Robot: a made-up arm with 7 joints.
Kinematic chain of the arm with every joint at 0, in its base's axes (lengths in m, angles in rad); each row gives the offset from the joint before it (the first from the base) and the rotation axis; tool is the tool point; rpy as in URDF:
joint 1: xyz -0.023 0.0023 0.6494 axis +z
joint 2: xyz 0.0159 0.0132 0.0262 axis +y
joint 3: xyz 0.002 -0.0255 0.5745 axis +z
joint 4: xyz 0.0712 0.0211 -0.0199 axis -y
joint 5: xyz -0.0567 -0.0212 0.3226 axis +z
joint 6: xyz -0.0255 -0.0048 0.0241 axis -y
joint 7: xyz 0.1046 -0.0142 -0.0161 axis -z
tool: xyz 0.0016 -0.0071 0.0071 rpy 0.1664 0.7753 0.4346
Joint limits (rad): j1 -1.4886..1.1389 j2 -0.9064..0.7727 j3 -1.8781..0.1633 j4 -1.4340..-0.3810 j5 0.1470..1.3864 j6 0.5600..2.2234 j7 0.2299..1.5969
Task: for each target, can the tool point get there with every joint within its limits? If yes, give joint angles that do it. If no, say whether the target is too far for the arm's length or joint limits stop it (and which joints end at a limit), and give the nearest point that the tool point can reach.
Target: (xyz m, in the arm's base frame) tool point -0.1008 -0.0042 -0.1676
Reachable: no: joint limits stop it (at a limit: joint 1, joint 2, joint 4, joint 6, joint 7) | nearest point -0.0253 -0.7617 0.7764 | short by 1.213 m
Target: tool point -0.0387 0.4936 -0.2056
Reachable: no: joint limits stop it (at a limit: joint 1, joint 2, joint 3, joint 4, joint 6, joint 7) | nearest point 0.2323 0.7198 0.7794 | short by 1.046 m
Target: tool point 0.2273 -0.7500 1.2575
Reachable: yes | joints -1.0671 0.5377 -0.2669 -0.8993 0.3369 1.6607 0.5195
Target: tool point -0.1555 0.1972 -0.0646
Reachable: no: joint limits stop it (at a limit: joint 1, joint 2, joint 3, joint 4, joint 6, joint 7) | nearest point 0.2305 0.7205 0.7798 | short by 1.066 m
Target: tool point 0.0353 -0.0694 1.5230
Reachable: yes | joints -0.2149 -0.5162 -0.1138 -1.2157 0.7081 0.9417 0.3572
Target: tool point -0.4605 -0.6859 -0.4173
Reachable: no: too far | nearest point -0.1479 -0.7656 0.7958 | short by 1.255 m
